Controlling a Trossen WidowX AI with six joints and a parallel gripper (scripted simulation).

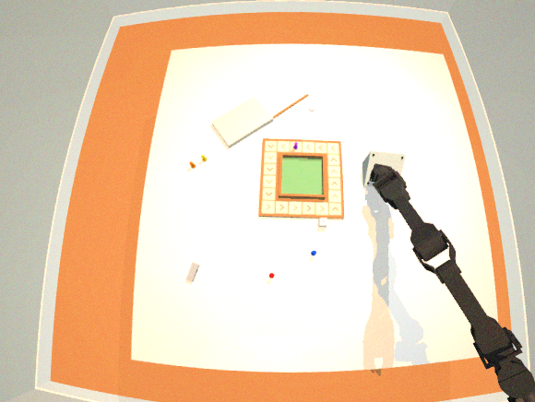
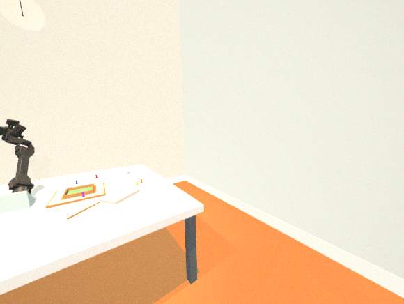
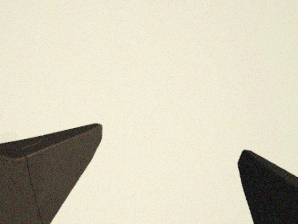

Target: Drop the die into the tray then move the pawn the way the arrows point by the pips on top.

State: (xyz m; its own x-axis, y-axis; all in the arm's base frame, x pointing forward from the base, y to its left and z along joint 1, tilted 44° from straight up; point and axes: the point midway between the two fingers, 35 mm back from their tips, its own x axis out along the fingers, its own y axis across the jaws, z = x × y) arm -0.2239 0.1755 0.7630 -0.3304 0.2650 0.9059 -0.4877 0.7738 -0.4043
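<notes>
My gripper tip is 490 mm to the left of the white die, 460 mm above it and 450 mm short of it. The rest, counted from my gripper tip: red pawn 590 mm ahead, 460 mm below, 300 mm to the right; then green dice tray 640 mm to the right, 530 mm ahead, 470 mm below; then blue pawn 470 mm ahead, 460 mm below, 390 mm to the right.
</notes>
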